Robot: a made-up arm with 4 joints.
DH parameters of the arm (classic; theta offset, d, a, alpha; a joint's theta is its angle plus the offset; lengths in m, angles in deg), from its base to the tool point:
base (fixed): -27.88 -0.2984 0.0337 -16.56
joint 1: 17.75 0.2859 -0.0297 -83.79
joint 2: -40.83 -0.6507 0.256 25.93
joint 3: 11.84 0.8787 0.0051 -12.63
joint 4: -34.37 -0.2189 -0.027 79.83
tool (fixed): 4.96 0.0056 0 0
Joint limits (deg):
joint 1: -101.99..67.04
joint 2: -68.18..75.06
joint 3: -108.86..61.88
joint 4: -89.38..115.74
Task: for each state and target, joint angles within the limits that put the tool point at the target. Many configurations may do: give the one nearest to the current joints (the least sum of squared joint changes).
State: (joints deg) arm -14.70 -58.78 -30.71 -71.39
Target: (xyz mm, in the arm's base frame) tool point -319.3 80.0 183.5
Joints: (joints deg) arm 1.44 -66.04 -26.16 -84.46
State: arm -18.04 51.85 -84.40 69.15
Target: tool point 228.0 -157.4 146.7
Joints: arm -39.34 73.48 -97.69 65.92
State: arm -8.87 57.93 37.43 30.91
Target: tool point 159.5 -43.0 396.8
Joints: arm -35.99 26.85 39.20 54.84
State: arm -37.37 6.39 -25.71 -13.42
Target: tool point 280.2 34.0 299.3
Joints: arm 9.48 34.14 -15.68 -14.23
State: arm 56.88 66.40 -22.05 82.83
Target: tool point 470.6 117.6 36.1
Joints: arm 28.85 75.06 17.29 36.15
